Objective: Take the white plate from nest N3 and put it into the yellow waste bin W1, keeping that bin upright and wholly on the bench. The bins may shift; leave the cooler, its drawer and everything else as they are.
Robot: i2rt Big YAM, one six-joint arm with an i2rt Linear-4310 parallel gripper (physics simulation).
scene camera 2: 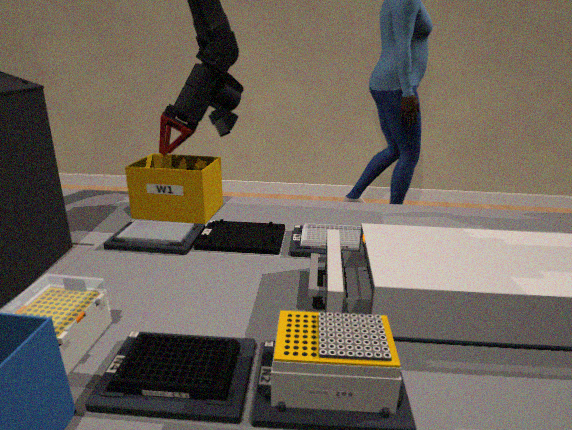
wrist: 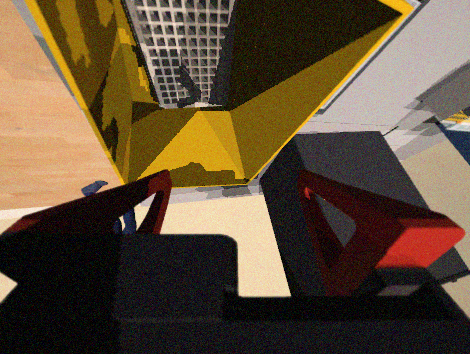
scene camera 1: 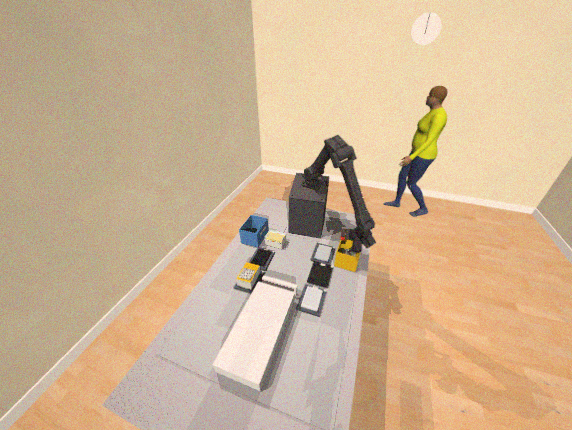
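Where they show: gripper, between the fingertips: (scene camera 2: 164,153) (wrist: 234,176) (scene camera 1: 348,240); arm's base, origin of its link: (scene camera 1: 312,183).
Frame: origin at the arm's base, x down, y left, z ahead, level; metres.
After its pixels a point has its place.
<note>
The white plate (wrist: 192,42) @(x 0.331, y 0.349, z 0.233 m) lies inside the yellow bin W1 (scene camera 1: 347,261) @(x 0.273, y 0.358, z 0.321 m) (scene camera 2: 167,207) @(x 0.311, y 0.282, z 0.239 m) (wrist: 212,145) @(x 0.278, y 0.316, z 0.150 m), with its square-grid face showing in the wrist view. Its exact tilt is hard to judge, and the bin wall hides it in scene camera 2. The bin stands upright on the bench. My gripper (scene camera 2: 165,149) @(x 0.200, y 0.328, z 0.219 m) (wrist: 234,176) @(x 0.200, y 0.328, z 0.219 m) is open with nothing between its red fingers, the tips close to the bin's rim. A flat black nest (scene camera 1: 320,275) @(x 0.331, y 0.237, z 0.439 m) (scene camera 2: 242,237) @(x 0.332, y 0.214, z 0.431 m) with no white plate on it sits near the bin; its label is too blurred to read as N3.
A nest with a pale plate (scene camera 1: 323,252) @(x 0.323, y 0.195, z 0.260 m) (scene camera 2: 155,232) @(x 0.324, y 0.180, z 0.263 m) is close beside the bin. Another pale plate (scene camera 1: 313,299) @(x 0.319, y 0.258, z 0.616 m) (scene camera 2: 320,235) @(x 0.318, y 0.229, z 0.583 m) lies beyond the black nest. The long white-topped box (scene camera 1: 260,330) @(x 0.260, y 0.111, z 0.906 m) (scene camera 2: 465,260) @(x 0.260, y 0.063, z 0.806 m), blue bin (scene camera 1: 253,232) @(x 0.342, y -0.330, z 0.262 m) (scene camera 2: 35,375) @(x 0.260, y -0.256, z 0.384 m) and dark pedestal (scene camera 1: 307,212) @(x 0.142, y 0.026, z 0.131 m) (wrist: 345,165) @(x 0.266, y 0.040, z 0.128 m) also stand here.
</note>
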